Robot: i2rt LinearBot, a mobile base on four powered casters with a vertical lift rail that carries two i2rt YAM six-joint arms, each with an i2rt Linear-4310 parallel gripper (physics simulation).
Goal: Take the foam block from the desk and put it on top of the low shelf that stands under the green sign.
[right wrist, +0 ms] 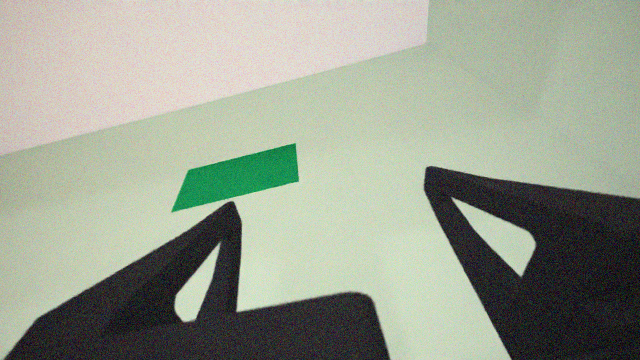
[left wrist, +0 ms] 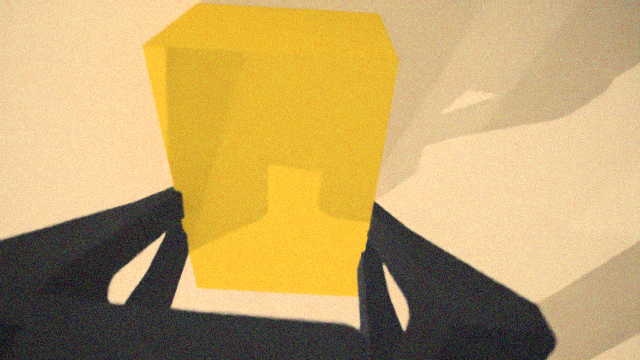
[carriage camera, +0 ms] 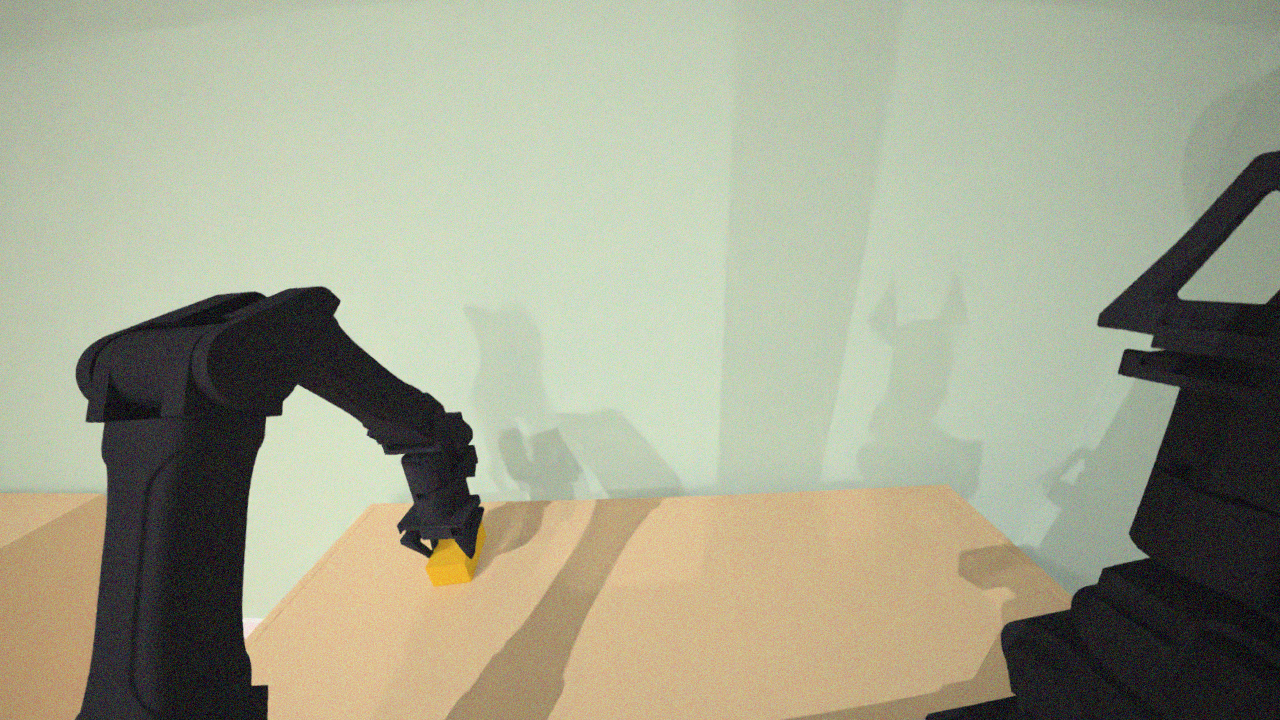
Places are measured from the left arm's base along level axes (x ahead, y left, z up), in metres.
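Pixels of known places: left gripper, between the fingertips: (left wrist: pixel 280 202) (carriage camera: pixel 454 556); right gripper, between the fingertips: (right wrist: pixel 331 194).
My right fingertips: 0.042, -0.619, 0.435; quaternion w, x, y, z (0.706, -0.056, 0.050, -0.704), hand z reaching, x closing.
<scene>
For each thing: its top centre in the pictures, then the offset to it from my right fingertips, as dx, dy, dz. Level surfaces: height alone.
- yellow foam block, centre of its top: (left wrist: pixel 273 201) (carriage camera: pixel 454 541) +0.304, +0.619, -0.500
- light wooden top, height of its surface: dz -0.546
- green sign, centre of its top: (right wrist: pixel 241 156) +0.451, +0.266, +0.696
The yellow foam block (carriage camera: pixel 450 571) (left wrist: pixel 285 110) is between the fingers of my left gripper (carriage camera: pixel 447 553) (left wrist: pixel 280 202), which is shut on it. The block is over the left part of a light wooden top (carriage camera: pixel 805 582); whether it touches that top I cannot tell. My right gripper (right wrist: pixel 331 194) is open and empty, raised in front of the wall; part of it shows at the right edge of the carriage view. The green sign (right wrist: pixel 240 177) is on the wall in the right wrist view, beyond the left-hand finger. Whether the wooden top is the desk or the low shelf I cannot tell.
Another light wooden surface (carriage camera: pixel 44 528) shows at the far left of the carriage view, behind my left arm. A pale green wall (carriage camera: pixel 626 223) stands behind the wooden top and bears shadows of the arms. The wooden top's far edge runs close along the wall.
</scene>
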